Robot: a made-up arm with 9 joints.
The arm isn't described. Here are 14 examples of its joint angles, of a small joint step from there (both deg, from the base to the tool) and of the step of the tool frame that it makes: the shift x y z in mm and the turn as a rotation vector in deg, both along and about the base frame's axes.
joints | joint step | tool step
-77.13 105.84 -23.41 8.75 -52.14 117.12 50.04 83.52 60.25 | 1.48 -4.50 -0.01 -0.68 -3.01 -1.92 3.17 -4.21 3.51 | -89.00 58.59 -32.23 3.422 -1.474 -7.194
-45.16 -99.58 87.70 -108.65 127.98 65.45 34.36 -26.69 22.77 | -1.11 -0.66 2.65 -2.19 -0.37 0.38 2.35 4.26 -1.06 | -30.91 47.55 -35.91 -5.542 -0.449 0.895
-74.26 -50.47 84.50 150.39 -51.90 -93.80 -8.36 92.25 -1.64 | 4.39 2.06 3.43 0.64 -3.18 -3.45 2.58 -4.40 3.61 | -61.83 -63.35 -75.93 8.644 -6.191 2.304
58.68 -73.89 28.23 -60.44 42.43 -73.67 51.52 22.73 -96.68 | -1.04 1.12 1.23 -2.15 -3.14 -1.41 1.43 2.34 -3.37 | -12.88 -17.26 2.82 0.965 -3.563 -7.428
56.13 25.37 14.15 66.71 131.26 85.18 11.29 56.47 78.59 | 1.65 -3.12 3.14 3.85 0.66 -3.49 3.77 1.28 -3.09 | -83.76 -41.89 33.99 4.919 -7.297 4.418
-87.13 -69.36 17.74 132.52 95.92 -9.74 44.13 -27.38 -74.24 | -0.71 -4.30 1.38 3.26 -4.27 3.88 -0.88 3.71 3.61 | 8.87 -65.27 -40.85 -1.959 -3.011 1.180
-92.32 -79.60 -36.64 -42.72 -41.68 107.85 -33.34 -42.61 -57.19 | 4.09 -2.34 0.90 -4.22 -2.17 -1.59 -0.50 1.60 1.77 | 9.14 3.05 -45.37 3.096 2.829 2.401
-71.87 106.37 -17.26 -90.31 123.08 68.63 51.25 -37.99 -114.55 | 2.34 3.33 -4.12 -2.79 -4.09 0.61 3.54 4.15 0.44 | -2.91 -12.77 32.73 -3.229 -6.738 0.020
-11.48 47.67 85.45 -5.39 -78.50 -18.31 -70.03 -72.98 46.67 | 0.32 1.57 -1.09 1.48 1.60 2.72 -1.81 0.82 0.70 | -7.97 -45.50 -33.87 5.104 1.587 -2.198
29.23 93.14 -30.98 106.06 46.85 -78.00 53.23 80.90 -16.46 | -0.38 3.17 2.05 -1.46 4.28 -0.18 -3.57 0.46 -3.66 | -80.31 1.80 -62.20 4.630 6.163 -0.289
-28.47 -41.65 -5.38 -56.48 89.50 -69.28 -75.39 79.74 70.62 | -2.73 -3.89 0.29 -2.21 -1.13 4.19 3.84 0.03 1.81 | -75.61 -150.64 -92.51 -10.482 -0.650 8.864
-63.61 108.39 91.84 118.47 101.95 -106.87 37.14 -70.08 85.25 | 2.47 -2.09 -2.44 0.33 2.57 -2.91 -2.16 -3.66 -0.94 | -10.61 23.45 -14.46 3.100 0.553 8.234
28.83 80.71 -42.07 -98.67 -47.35 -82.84 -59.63 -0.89 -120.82 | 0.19 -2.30 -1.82 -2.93 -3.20 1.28 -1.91 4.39 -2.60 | 17.38 16.91 11.60 -3.374 4.417 -2.465
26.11 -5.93 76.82 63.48 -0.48 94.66 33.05 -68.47 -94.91 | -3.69 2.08 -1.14 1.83 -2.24 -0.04 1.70 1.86 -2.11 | -33.51 -41.30 -11.03 -2.284 -0.490 -6.004
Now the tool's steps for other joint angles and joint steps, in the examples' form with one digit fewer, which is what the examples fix.
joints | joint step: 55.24 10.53 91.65 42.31 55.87 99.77 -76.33 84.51 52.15 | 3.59 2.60 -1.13 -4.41 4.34 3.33 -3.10 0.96 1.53
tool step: -14.3 -33.9 35.5 -2.85 2.07 6.26
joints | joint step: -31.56 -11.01 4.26 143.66 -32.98 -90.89 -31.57 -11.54 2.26 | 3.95 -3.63 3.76 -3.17 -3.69 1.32 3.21 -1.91 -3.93
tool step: -37.1 15.4 -6.0 1.85 2.25 4.67
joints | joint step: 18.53 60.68 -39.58 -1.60 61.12 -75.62 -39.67 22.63 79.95 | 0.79 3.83 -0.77 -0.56 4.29 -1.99 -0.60 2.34 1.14
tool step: -51.9 -3.3 -8.9 0.84 -1.10 -4.12
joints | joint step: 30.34 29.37 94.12 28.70 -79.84 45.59 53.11 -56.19 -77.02 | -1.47 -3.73 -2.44 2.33 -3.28 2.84 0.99 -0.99 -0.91
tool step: -10.8 -0.2 -44.4 0.74 -2.90 -2.09
